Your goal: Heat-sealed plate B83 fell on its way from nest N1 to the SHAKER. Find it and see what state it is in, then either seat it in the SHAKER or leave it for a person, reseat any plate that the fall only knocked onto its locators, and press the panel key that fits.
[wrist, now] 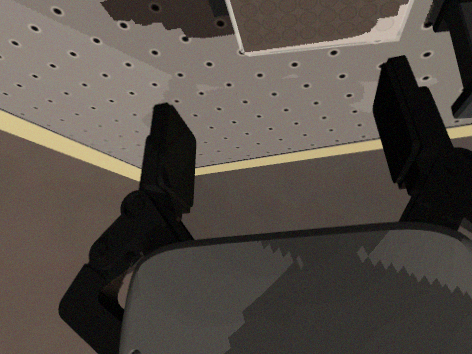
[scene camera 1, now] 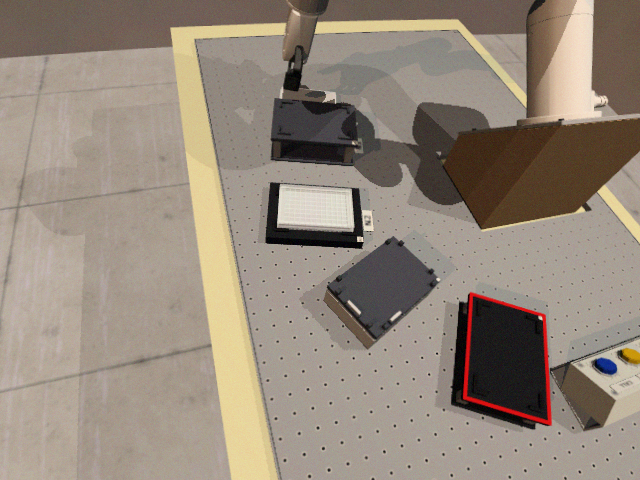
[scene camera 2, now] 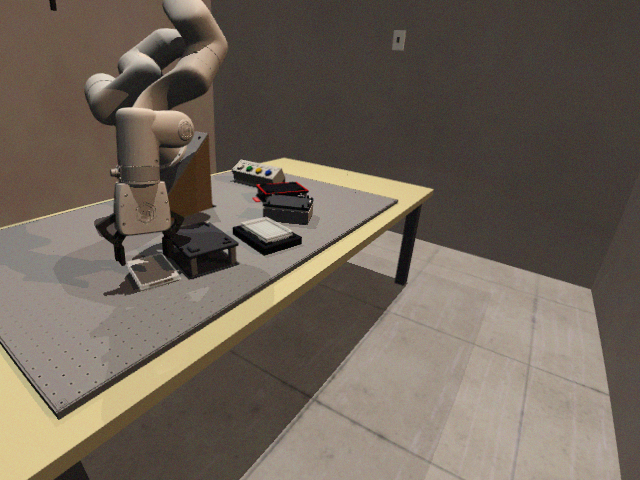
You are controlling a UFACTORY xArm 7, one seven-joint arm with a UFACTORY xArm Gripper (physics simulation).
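Seen in the pictures: gripper, fingertip midpoint: [wrist: 274, 103] [scene camera 1: 291, 74] [scene camera 2: 145, 260]; arm's base, link origin: [scene camera 1: 557, 121] [scene camera 2: 170, 154].
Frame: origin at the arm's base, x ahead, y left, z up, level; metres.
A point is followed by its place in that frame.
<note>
A pale, shadowed plate [scene camera 1: 326, 97] {z -0.159, x 0.295, y -0.318 m} [scene camera 2: 155, 269] {z -0.159, x 0.349, y -0.312 m} [wrist: 310, 22] {z -0.159, x 0.379, y -0.330 m} lies on the mat beside the raised dark stand [scene camera 1: 312, 121] {z -0.116, x 0.368, y -0.193 m} [scene camera 2: 206, 240] {z -0.116, x 0.391, y -0.198 m}. Faint round outlines show on it in the wrist view; its label and seal cannot be made out. My gripper [scene camera 1: 293, 82] {z -0.114, x 0.372, y -0.345 m} [scene camera 2: 145, 253] {z -0.114, x 0.372, y -0.345 m} [wrist: 274, 103] {z -0.114, x 0.372, y -0.345 m} is open and empty, low near this plate, which is not between the fingers. A white plate [scene camera 1: 316, 206] {z -0.136, x 0.412, y -0.003 m} [scene camera 2: 267, 229] {z -0.136, x 0.426, y -0.020 m} is on the black nest [scene camera 1: 310, 241] {z -0.159, x 0.435, y 0.049 m} [scene camera 2: 266, 249] {z -0.157, x 0.475, y -0.082 m} labelled N2; whether it sits fully down is unclear. A grey-topped block [scene camera 1: 382, 289] {z -0.118, x 0.366, y 0.176 m} [scene camera 2: 287, 210] {z -0.133, x 0.382, y 0.126 m} has corner posts and two white bars; no name shows on it.
A red-edged black tray [scene camera 1: 506, 356] {z -0.133, x 0.222, y 0.311 m} [scene camera 2: 282, 188] {z -0.133, x 0.226, y 0.301 m} stands beyond the grey-topped block. The button panel [scene camera 1: 594, 395] {z -0.118, x 0.137, y 0.394 m} [scene camera 2: 250, 178] {z -0.146, x 0.015, y 0.357 m} is beside it, with blue and yellow among its buttons. A tall brown box with a sloping top [scene camera 1: 537, 175] {z -0.040, x 0.069, y 0.076 m} [scene camera 2: 201, 178] {z -0.068, x 0.102, y 0.036 m} stands near the arm's base.
</note>
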